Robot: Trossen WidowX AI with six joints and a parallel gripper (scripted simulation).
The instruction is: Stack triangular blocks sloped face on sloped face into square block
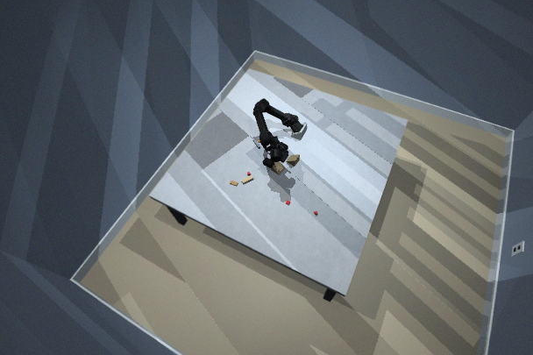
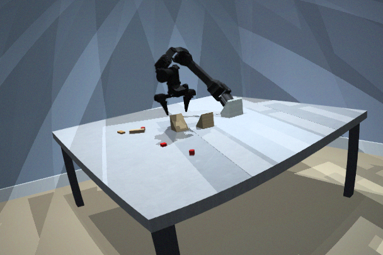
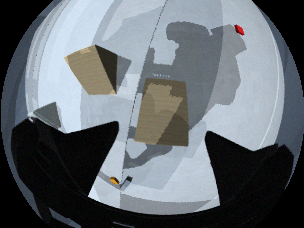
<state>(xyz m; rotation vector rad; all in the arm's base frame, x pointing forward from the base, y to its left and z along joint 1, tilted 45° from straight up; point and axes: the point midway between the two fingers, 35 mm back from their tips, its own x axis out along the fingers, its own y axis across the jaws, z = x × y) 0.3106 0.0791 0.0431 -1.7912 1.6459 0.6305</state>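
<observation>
Now: the tan triangular block 6 cm below my gripper tip. Round my gripper tip: orange block (12 cm behind, 21 cm to the right, 7 cm below); grey rod (9 cm behind, 22 cm to the right, 7 cm below).
</observation>
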